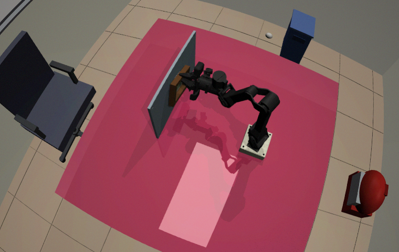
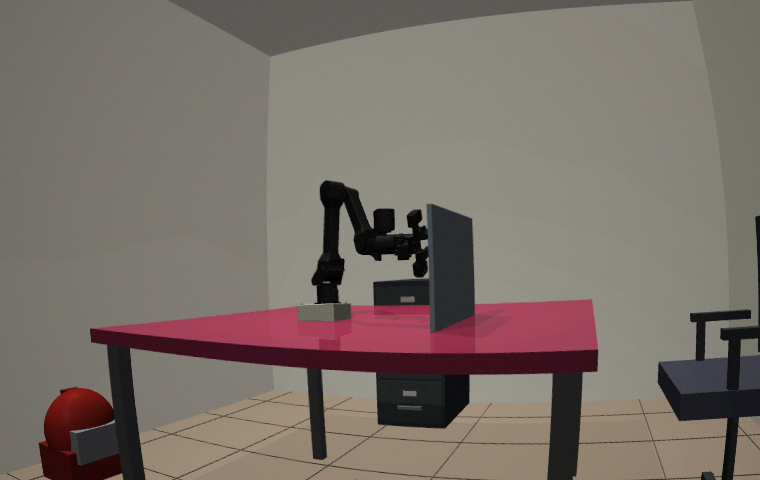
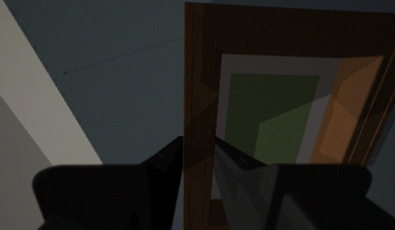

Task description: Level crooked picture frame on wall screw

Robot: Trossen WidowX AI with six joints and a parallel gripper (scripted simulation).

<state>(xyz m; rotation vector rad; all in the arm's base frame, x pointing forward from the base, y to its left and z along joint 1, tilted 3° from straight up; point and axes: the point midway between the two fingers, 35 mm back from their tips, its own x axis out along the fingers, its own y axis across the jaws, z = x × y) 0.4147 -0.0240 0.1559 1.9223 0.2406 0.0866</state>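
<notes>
Now: the brown wooden picture frame 5 cm below my gripper tip and 2 cm to the left of it. From my gripper tip the other things lie so: wall panel: 7 cm below, 1 cm to the left, 1 cm ahead.
</notes>
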